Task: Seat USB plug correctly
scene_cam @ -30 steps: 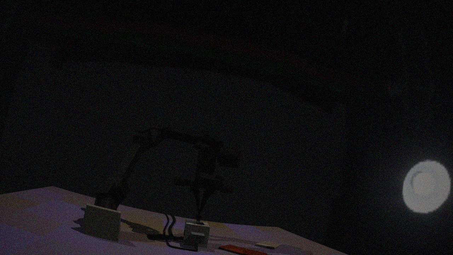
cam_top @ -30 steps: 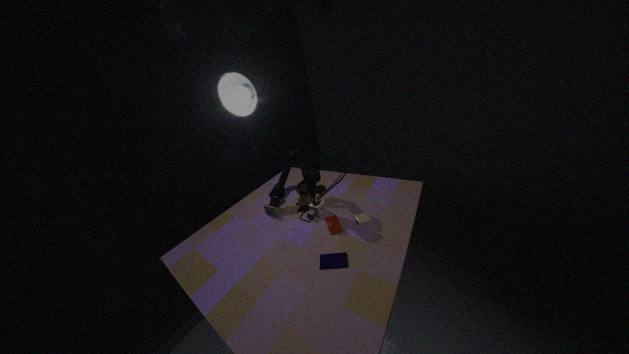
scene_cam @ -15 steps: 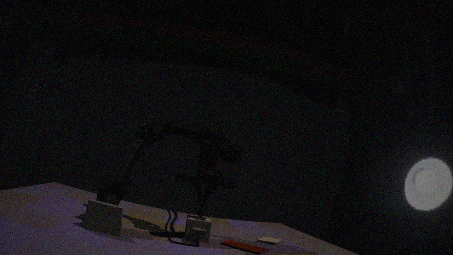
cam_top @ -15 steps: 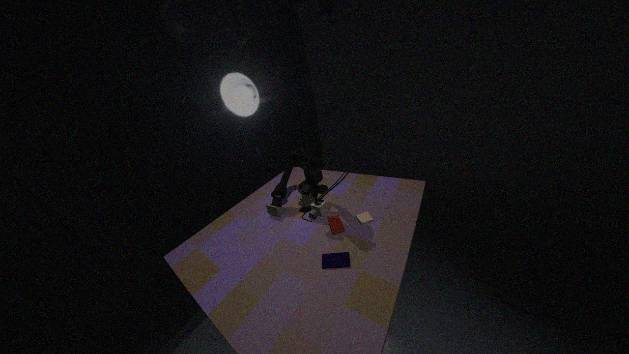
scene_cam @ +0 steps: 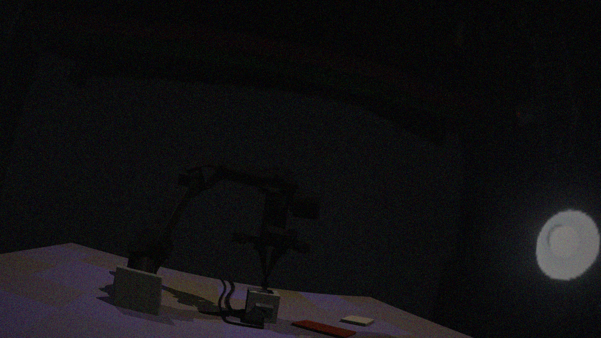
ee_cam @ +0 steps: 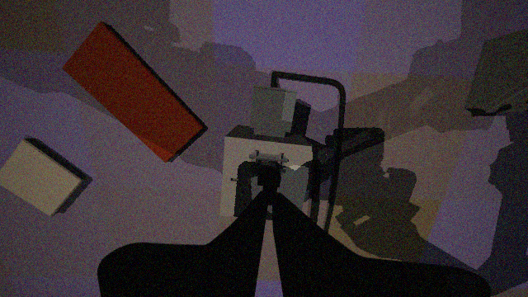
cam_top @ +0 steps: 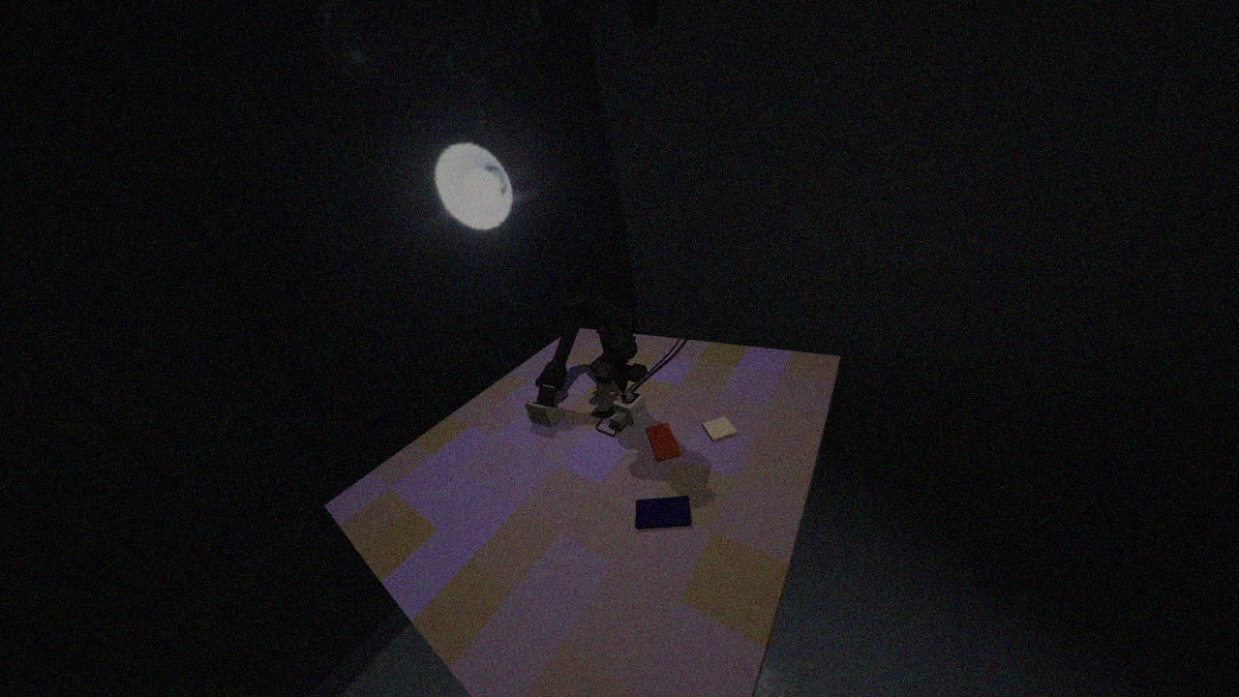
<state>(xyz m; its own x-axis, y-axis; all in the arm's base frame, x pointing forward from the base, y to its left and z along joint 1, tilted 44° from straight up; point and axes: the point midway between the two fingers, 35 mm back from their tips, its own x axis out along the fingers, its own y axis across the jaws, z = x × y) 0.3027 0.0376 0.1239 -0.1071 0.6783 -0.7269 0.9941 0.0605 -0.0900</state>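
The black USB plug is 20 mm below my gripper tip. Also, from my gripper tip: dark blue slab 280 mm ahead, 250 mm to the right, 110 mm below; cream slab 290 mm ahead, 110 mm below, 70 mm to the left.
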